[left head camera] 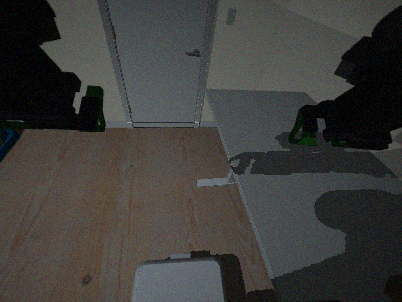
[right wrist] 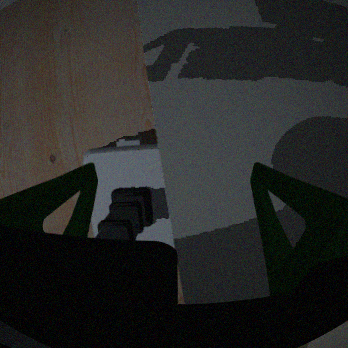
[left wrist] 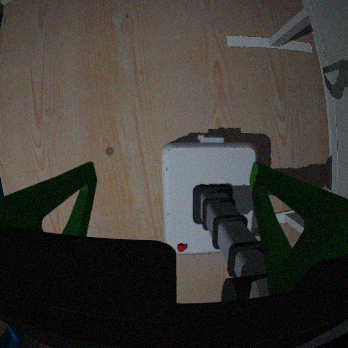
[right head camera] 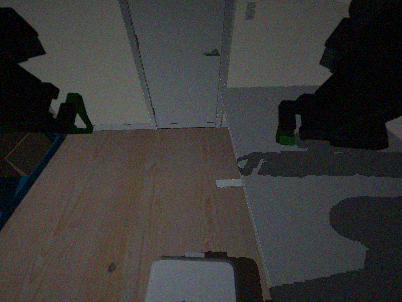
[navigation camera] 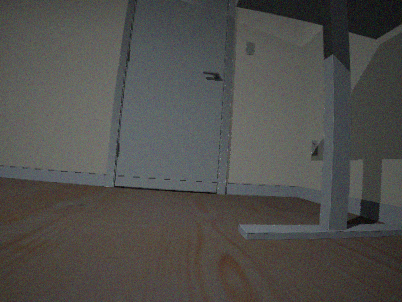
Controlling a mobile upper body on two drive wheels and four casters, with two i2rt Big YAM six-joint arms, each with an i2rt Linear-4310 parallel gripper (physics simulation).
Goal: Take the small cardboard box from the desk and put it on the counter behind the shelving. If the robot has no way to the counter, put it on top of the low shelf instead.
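Frame: origin at the left arm's base, x ahead, y up, z right, level; metres.
Seen in the pictures: left gripper, fingertip midpoint: [left head camera: 74, 126] [left wrist: 172, 170] [right head camera: 68, 129]; right gripper, fingertip midpoint: [left head camera: 310, 141] [right wrist: 173, 171] [right head camera: 303, 140].
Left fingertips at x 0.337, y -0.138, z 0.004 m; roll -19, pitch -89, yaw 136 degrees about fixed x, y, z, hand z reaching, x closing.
Note:
A point is followed by its place in that frame.
The grey desk [left head camera: 280, 210] {y -0.460, x 0.318, z 0.540 m} [right head camera: 295, 215] {y -0.460, x 0.319, z 0.566 m} [right wrist: 215, 150] {y -0.460, x 0.320, z 0.542 m} runs along the right in the head camera views, with dark arm shadows on it. The small cardboard box does not show clearly; a dark brownish patch at the lower right corner of the left head camera view is too dark to tell. My left gripper [left wrist: 172, 170] {y -0.138, x 0.337, z 0.005 m} is open and empty, high above the floor and my white base. My right gripper [left head camera: 322, 140] {y -0.144, x 0.331, z 0.456 m} [right wrist: 173, 171] {y -0.144, x 0.331, z 0.456 m} is open and empty, above the desk's left edge area. The counter and the low shelf do not show.
A blue rack [left head camera: 10, 142] {y -1.359, x 1.448, z -1.474 m} [right head camera: 31, 179] {y -1.360, x 0.955, z -1.433 m} with cardboard boxes stands at the left. A grey door [left head camera: 160, 65] {y -0.627, x 1.846, z 0.001 m} [right head camera: 175, 65] {y -0.603, x 1.842, z -0.046 m} [navigation camera: 172, 100] {y -0.721, x 1.847, z 0.009 m} is in the wall ahead. The desk's leg [navigation camera: 337, 150] {y -1.103, x 1.006, z 0.724 m} and its foot [navigation camera: 280, 231] stand on the wooden floor [navigation camera: 125, 240] {y -1.410, x 0.893, z 0.046 m} at the right.

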